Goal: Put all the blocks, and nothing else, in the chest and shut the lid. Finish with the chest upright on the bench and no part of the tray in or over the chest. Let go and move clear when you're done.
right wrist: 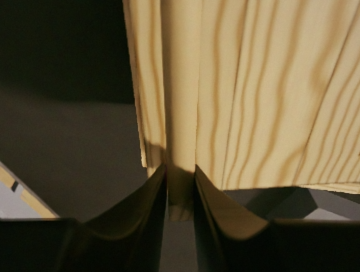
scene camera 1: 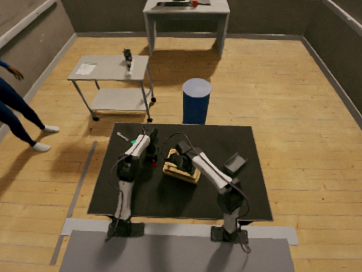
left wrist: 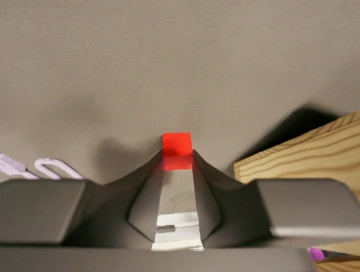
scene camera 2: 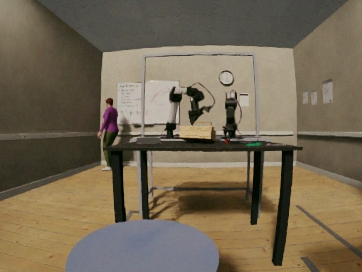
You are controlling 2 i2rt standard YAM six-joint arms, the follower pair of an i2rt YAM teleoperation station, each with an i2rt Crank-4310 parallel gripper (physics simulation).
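Places are measured from the left arm's base along level axes (x ahead, y left, z up), in centimetres.
Pixels of known places: left gripper, between the fingertips: (scene camera 1: 154, 163) (left wrist: 178, 152) (scene camera 2: 227, 140); right gripper, between the fingertips: (right wrist: 179, 168) (scene camera 1: 191, 173) (scene camera 2: 192, 124); left arm's base, origin of its link: (scene camera 1: 126, 229) (scene camera 2: 231, 138); right arm's base, origin of its link: (scene camera 1: 229, 235) (scene camera 2: 170, 138).
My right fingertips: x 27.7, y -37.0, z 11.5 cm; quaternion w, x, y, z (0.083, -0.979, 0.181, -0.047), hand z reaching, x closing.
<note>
For each thing: its top centre in the pictures, then the offset to it from my right fingertips. "spot": a spot on its surface instead.
- lid's wooden handle bar, centre of its top: (right wrist: 182, 67) dx +2.5, dy +6.5, dz +2.5 cm
- red block, centre of its top: (left wrist: 179, 164) (scene camera 1: 153, 163) (scene camera 2: 227, 139) dx +12.6, dy +24.1, dz -10.5 cm
- grey tray, centre of its top: (right wrist: 336, 238) (scene camera 1: 236, 161) (scene camera 2: 148, 137) dx +11.6, dy -30.9, dz -9.3 cm
- green object, centre of its top: (scene camera 2: 253, 143) (scene camera 1: 139, 139) dx +33.0, dy +36.3, dz -12.2 cm
- thin pale item, centre of its top: (scene camera 1: 122, 136) dx +36.5, dy +49.7, dz -12.5 cm
- lilac cable, a spot on its surface: (left wrist: 60, 166) spot: dx +10.7, dy +36.6, dz -12.6 cm
The wooden chest (scene camera 1: 182, 175) (scene camera 2: 196, 132) (left wrist: 305, 156) stands upright mid-bench, its lid seemingly ajar. My right gripper (scene camera 1: 174, 163) (scene camera 2: 192, 122) (right wrist: 179, 168) is shut on the lid's wooden handle bar (right wrist: 182, 100). My left gripper (scene camera 1: 153, 161) (scene camera 2: 227, 139) (left wrist: 178, 152) is shut on a red block (scene camera 1: 154, 164) (scene camera 2: 227, 141) (left wrist: 177, 150), low over the bench at the chest's left in scene camera 1. A small magenta thing (left wrist: 317, 254) shows in a dark gap by the chest's wood. The grey tray (scene camera 1: 235, 164) lies right of the chest, apart from it. Most of the chest's inside is hidden.
A green object (scene camera 1: 134, 142) (scene camera 2: 254, 144) lies at the bench's far left in scene camera 1, near a thin pale item (scene camera 1: 122, 136). A lilac cable (left wrist: 60, 166) lies left of the left gripper in its wrist view. A blue bin (scene camera 1: 196, 102) stands behind the bench.
</note>
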